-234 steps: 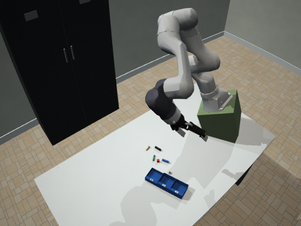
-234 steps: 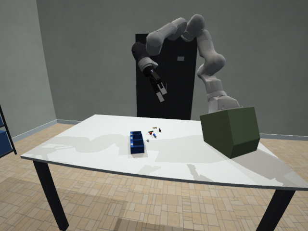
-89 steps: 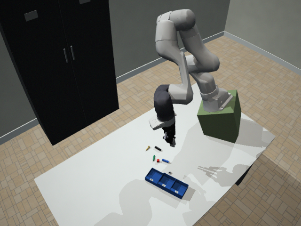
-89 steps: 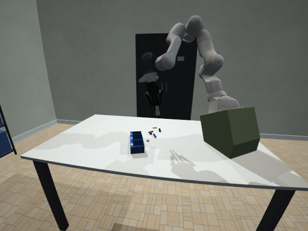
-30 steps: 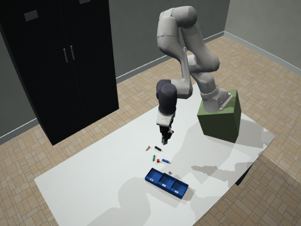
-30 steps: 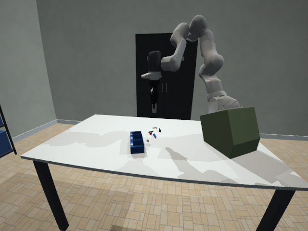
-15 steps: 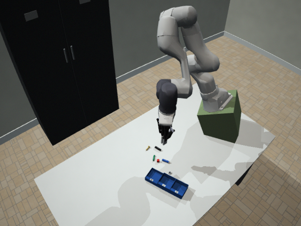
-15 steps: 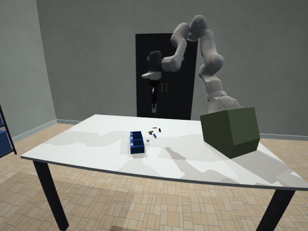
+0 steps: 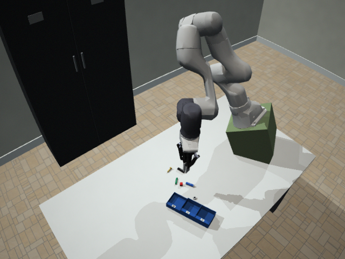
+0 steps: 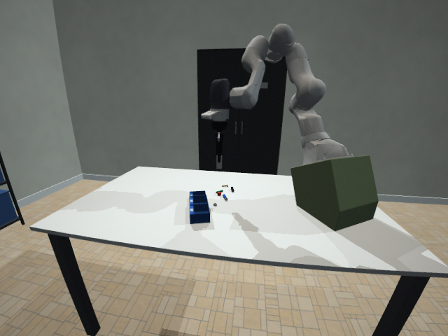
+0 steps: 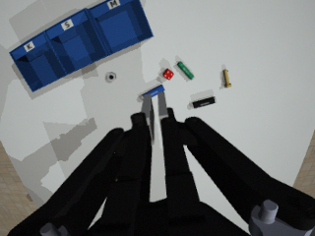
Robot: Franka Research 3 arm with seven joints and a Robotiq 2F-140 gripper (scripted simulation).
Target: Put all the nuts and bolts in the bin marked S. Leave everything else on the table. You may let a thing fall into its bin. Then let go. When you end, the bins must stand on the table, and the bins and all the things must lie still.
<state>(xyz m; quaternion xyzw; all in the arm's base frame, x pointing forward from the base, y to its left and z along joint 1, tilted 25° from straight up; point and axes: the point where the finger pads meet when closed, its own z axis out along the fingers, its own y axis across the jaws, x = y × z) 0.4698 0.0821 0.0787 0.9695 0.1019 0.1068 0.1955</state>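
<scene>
Now: hand 70 mm short of the blue bin, 140 mm to the right of it and 180 mm above it. Round my hand: green piece (10 mm ahead, 60 mm to the right, 190 mm below); blue piece (30 mm behind, 190 mm below); red piece (30 mm to the right, 190 mm below).
</scene>
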